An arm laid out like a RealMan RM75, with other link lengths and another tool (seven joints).
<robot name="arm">
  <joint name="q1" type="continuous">
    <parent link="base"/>
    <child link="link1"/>
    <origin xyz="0 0 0.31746" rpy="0 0 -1.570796"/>
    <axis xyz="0 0 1"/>
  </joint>
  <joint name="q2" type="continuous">
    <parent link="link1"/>
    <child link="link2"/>
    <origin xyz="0 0 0" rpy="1.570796 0 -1.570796"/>
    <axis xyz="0 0 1"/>
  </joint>
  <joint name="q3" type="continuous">
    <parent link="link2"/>
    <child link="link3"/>
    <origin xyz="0 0.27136 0" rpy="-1.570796 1.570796 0"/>
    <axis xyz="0 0 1"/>
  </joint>
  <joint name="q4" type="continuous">
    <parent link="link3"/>
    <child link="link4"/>
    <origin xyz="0 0 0" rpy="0 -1.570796 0"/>
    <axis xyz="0 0 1"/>
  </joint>
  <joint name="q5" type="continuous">
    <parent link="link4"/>
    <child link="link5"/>
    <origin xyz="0.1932 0 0" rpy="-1.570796 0 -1.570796"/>
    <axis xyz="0 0 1"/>
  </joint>
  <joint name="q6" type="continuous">
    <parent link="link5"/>
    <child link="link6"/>
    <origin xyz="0 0 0" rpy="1.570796 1.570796 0"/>
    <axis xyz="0 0 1"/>
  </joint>
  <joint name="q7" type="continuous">
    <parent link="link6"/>
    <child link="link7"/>
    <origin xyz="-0.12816 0 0" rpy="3.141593 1.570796 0"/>
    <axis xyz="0 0 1"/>
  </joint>
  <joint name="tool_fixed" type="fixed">
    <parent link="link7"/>
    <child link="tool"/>
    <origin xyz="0.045 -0.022 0.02" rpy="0 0.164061 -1.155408"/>
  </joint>
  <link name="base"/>
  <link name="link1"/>
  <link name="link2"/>
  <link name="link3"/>
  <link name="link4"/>
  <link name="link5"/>
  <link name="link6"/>
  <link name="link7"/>
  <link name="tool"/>
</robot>
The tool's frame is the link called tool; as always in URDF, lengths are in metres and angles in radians. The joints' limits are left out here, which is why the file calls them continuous.
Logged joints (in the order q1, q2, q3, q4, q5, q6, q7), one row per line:
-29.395, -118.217, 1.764, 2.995, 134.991, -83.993, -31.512
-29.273, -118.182, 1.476, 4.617, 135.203, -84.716, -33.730
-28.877, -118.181, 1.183, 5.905, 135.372, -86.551, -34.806
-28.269, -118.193, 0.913, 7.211, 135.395, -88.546, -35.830
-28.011, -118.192, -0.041, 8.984, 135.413, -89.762, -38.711
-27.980, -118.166, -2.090, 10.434, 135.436, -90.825, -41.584
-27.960, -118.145, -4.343, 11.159, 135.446, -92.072, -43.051
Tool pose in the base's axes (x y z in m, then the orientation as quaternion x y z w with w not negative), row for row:
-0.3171, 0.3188, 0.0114, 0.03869, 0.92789, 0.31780, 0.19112
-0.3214, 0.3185, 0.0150, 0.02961, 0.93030, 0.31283, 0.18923
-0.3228, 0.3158, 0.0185, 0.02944, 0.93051, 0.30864, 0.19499
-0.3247, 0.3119, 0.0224, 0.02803, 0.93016, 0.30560, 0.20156
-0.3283, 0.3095, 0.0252, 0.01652, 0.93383, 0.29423, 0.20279
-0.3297, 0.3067, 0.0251, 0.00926, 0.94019, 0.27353, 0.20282
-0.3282, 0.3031, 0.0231, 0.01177, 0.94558, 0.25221, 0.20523
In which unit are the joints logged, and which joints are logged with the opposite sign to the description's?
The joints are logged in degrees. Opposite sign: q3, q6.
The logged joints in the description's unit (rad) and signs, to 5 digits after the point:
-0.51304, -2.06328, -0.03079, 0.05227, 2.35604, 1.46595, -0.54999
-0.51091, -2.06267, -0.02576, 0.08058, 2.35974, 1.47857, -0.58870
-0.50400, -2.06265, -0.02065, 0.10306, 2.36269, 1.51060, -0.60748
-0.49339, -2.06286, -0.01593, 0.12586, 2.36309, 1.54542, -0.62535
-0.48888, -2.06284, 0.00072, 0.15680, 2.36340, 1.56664, -0.67563
-0.48834, -2.06239, 0.03648, 0.18211, 2.36380, 1.58520, -0.72578
-0.48799, -2.06202, 0.07580, 0.19476, 2.36398, 1.60696, -0.75138

